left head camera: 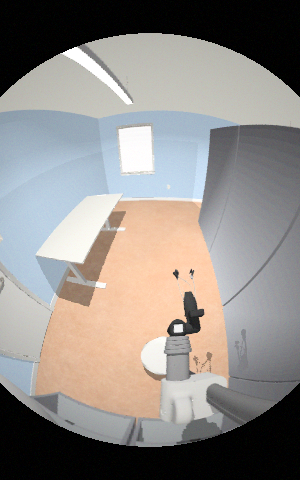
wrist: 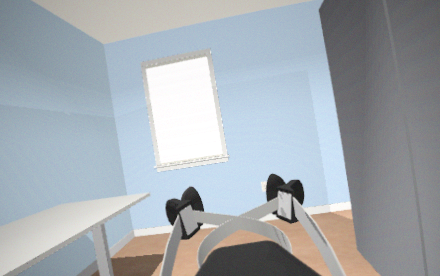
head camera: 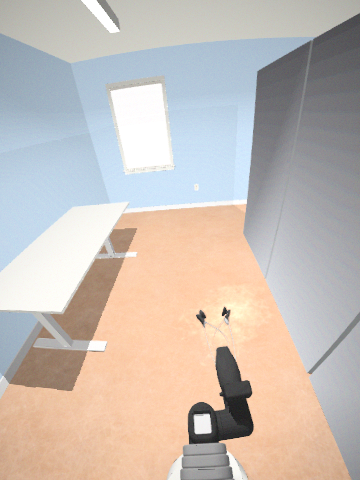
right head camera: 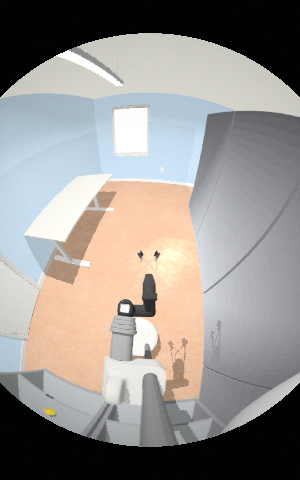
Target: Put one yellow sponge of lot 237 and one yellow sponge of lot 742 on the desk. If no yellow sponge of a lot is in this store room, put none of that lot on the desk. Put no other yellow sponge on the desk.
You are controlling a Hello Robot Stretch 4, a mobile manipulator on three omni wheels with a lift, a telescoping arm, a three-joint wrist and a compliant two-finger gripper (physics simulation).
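Pixels of known places: gripper, fingertip midpoint: (left head camera: pixel 182 268) (wrist: pixel 233 196) (head camera: pixel 212 308) (right head camera: pixel 148 250); robot's base, link origin: (left head camera: pixel 161 354) (right head camera: pixel 137 335).
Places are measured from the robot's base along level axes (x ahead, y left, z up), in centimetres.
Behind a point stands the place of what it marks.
Observation:
My gripper (head camera: pixel 214 316) (left head camera: pixel 184 274) (right head camera: pixel 149 255) {x 48.8, y -6.6, z 95.4 cm} (wrist: pixel 233 196) {x 48.8, y -6.6, z 95.4 cm} is open and empty, held out over the floor between the desk and the grey panels. The white desk (head camera: pixel 65 250) {x 129.4, y 101.7, z 69.3 cm} (left head camera: pixel 82 225) {x 125.7, y 99.2, z 69.3 cm} (right head camera: pixel 70 205) {x 124.9, y 95.8, z 69.3 cm} (wrist: pixel 60 220) {x 166.2, y 100.8, z 69.3 cm} stands along the left wall, and no sponge shows on its top. One small yellow sponge (right head camera: pixel 50 412) lies in a grey shelf compartment at the lower left of the right head view. Its lot number cannot be read.
Tall grey panels (head camera: pixel 320 200) {x 105.2, y -79.2, z 106.1 cm} (left head camera: pixel 255 200) {x 95.6, y -78.9, z 119.1 cm} (right head camera: pixel 245 190) {x 91.0, y -78.7, z 120.0 cm} (wrist: pixel 390 125) stand along the right side. Grey shelf compartments (left head camera: pixel 95 417) (right head camera: pixel 75 400) {x -108.0, y 63.9, z 5.0 cm} show at the bottom of both side head views. A window (head camera: pixel 141 125) {x 345.0, y 56.4, z 146.8 cm} (wrist: pixel 185 110) {x 344.9, y 53.4, z 140.4 cm} is in the far wall. Part of a door (left head camera: pixel 17 315) {x -1.6, y 152.1, z 52.0 cm} shows at the left.

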